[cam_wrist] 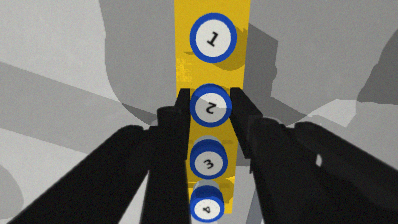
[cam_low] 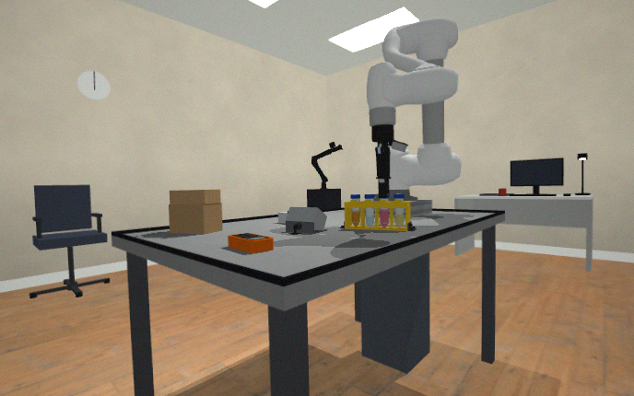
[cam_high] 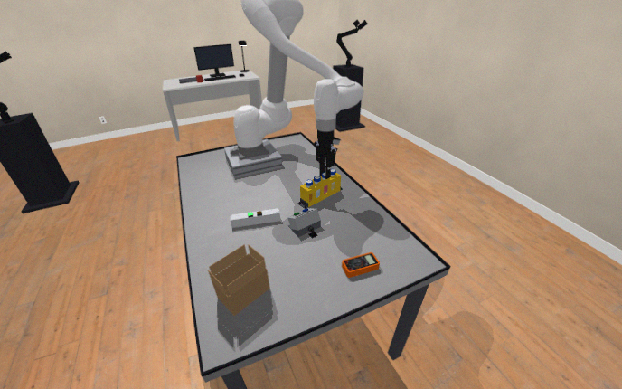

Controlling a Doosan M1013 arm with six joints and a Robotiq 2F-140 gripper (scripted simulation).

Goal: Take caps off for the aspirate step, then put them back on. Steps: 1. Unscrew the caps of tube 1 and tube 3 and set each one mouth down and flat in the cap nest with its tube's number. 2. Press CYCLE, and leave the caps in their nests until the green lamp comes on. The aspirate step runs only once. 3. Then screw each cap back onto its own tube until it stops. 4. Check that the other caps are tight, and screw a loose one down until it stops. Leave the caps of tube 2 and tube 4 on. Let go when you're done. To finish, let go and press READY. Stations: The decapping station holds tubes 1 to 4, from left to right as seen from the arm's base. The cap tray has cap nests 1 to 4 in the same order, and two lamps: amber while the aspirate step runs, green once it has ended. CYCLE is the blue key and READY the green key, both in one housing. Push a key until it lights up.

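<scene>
Right now my hand is 220 mm to the left of the green key, 170 mm short of it and 70 mm above it. From my hand the other things lie so: orange multimeter 490 mm ahead, 120 mm below, 90 mm to the right; grey key housing 200 mm to the right, 180 mm ahead, 90 mm below; blue key 170 mm to the right, 160 mm ahead, 70 mm below.
</scene>
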